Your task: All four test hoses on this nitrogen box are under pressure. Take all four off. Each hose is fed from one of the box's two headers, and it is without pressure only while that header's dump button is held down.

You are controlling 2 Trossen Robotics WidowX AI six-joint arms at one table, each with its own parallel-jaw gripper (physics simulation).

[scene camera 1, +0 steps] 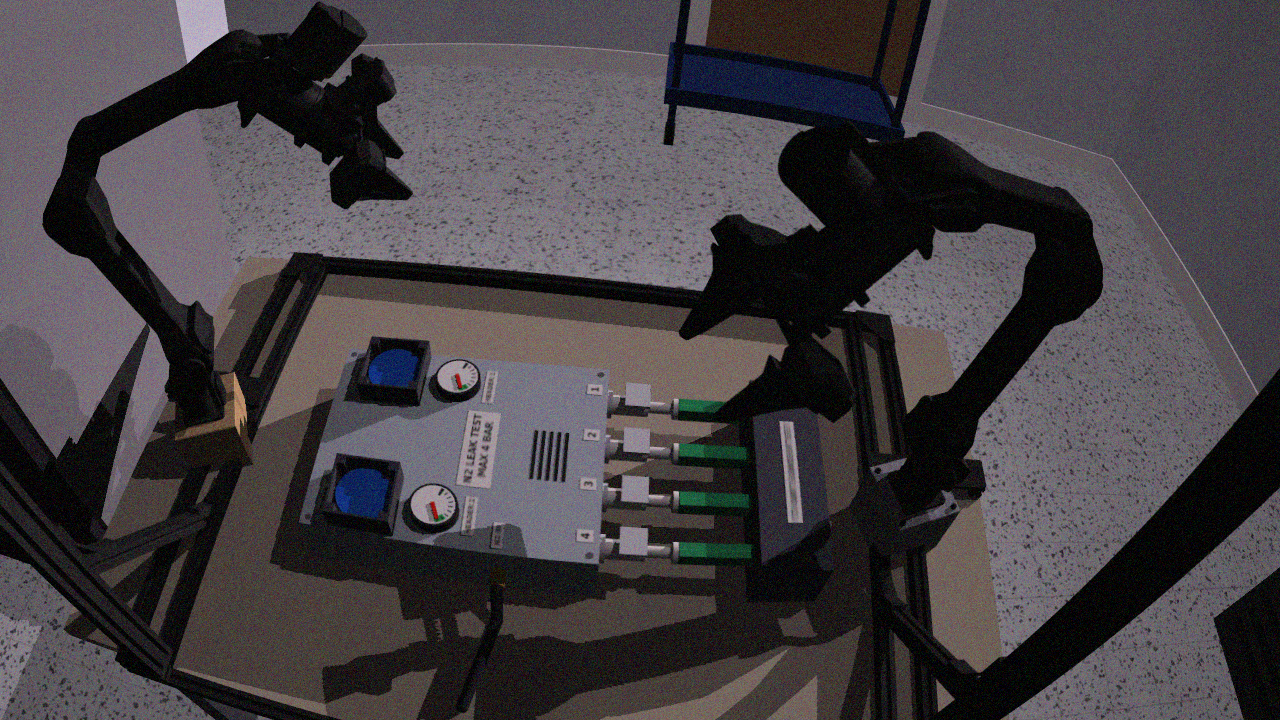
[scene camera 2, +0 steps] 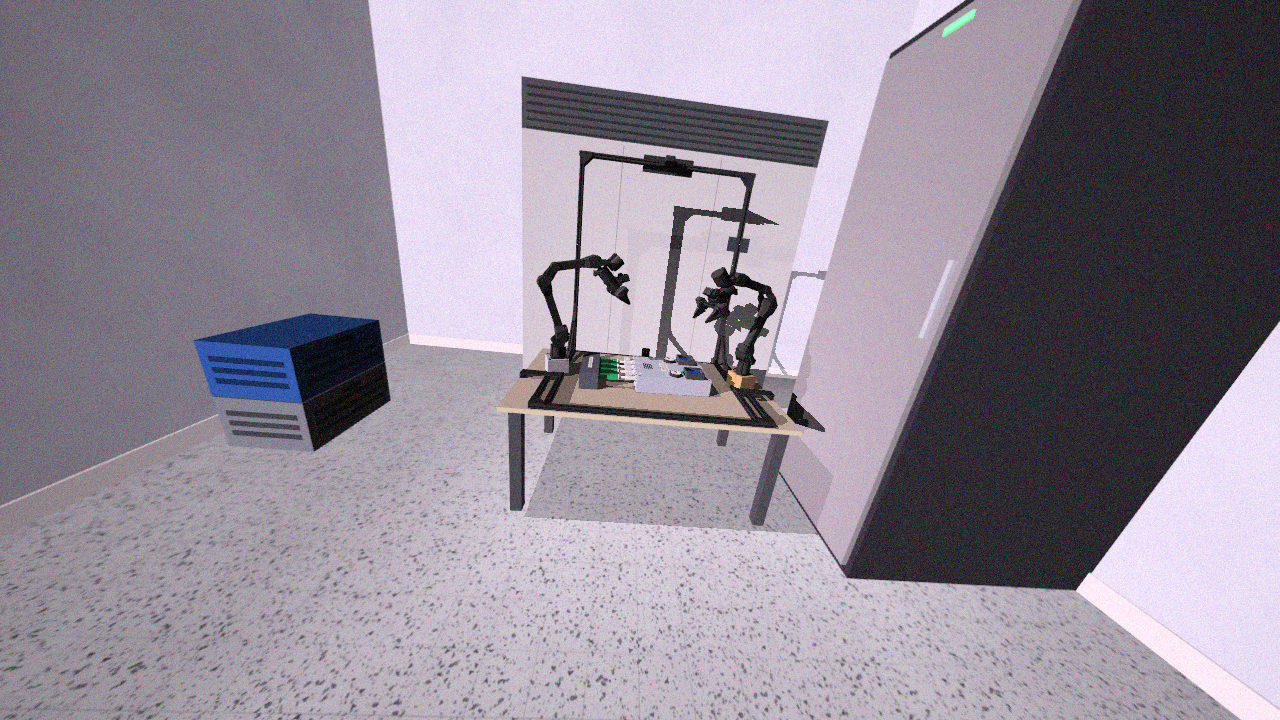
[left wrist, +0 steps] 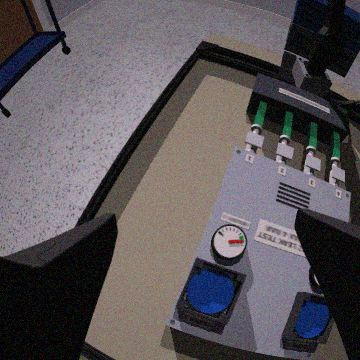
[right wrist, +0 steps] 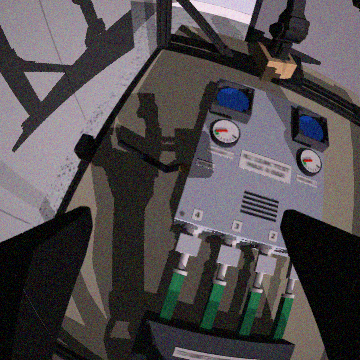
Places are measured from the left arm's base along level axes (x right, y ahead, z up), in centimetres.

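Where they show: left gripper, fingertip midpoint: [scene camera 1: 405, 175] [scene camera 2: 699, 320] [left wrist: 209, 222]; right gripper, fingertip midpoint: [scene camera 1: 698, 376] [scene camera 2: 626, 302] [right wrist: 189, 219]; left arm's base at its link origin: [scene camera 1: 204, 405] [scene camera 2: 742, 373] [right wrist: 277, 52]; right arm's base at its link origin: [scene camera 1: 916, 489] [scene camera 2: 557, 356] [left wrist: 314, 69].
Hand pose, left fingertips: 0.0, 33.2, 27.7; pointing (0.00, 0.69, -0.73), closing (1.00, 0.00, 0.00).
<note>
Things, the pixels of their centre, and the offset from my left fingertips, as dx, dy, dz. "spot": a spot on its surface instead. Level surfaces: height alone.
- grey nitrogen box at a spot on its surface: [scene camera 1: 554, 402] spot: +12.2, +14.2, -28.1
- table with two blue dump buttons, surface height: dz -26.5
- hose 2 at a spot on its surface: [scene camera 1: 713, 454] spot: +24.1, +29.9, -29.6
- hose 3 at a spot on its surface: [scene camera 1: 711, 502] spot: +30.4, +26.8, -29.6
- hose 4 at a spot on its surface: [scene camera 1: 713, 552] [right wrist: 170, 294] spot: +36.8, +24.2, -29.6
- dark block at a spot on its surface: [scene camera 1: 787, 483] spot: +32.0, +35.7, -28.0
- bent black pipe at a spot on its surface: [scene camera 1: 490, 634] [right wrist: 156, 162] spot: +37.2, -1.9, -34.7
The grey nitrogen box [scene camera 1: 554, 402] [scene camera 2: 657, 379] [left wrist: 250, 197] lies on the table with two blue dump buttons [scene camera 1: 394, 368] [scene camera 1: 361, 491] [left wrist: 211, 291] [right wrist: 232, 99] [right wrist: 312, 127]. All four green hoses, hose 1 [scene camera 1: 702, 410], hose 2 [scene camera 1: 713, 454], hose 3 [scene camera 1: 711, 502] and hose 4 [scene camera 1: 713, 552] [right wrist: 172, 296], sit at their numbered ports with square grey couplings. My left gripper [scene camera 1: 406, 175] [left wrist: 209, 222] is open and empty, high beyond the box's button end. My right gripper [scene camera 1: 702, 377] [right wrist: 189, 219] is open and empty, above the hose end; in scene camera 1 a finger partly covers hose 1.
A dark block [scene camera 1: 787, 483] [left wrist: 300, 102] stands at the hoses' far ends. Two gauges [scene camera 1: 458, 380] [scene camera 1: 434, 507] with red needles sit beside the buttons. A bent black pipe [scene camera 1: 490, 634] [right wrist: 147, 156] sticks out from the box's side. A black frame [scene camera 1: 501, 275] surrounds the work area.
</note>
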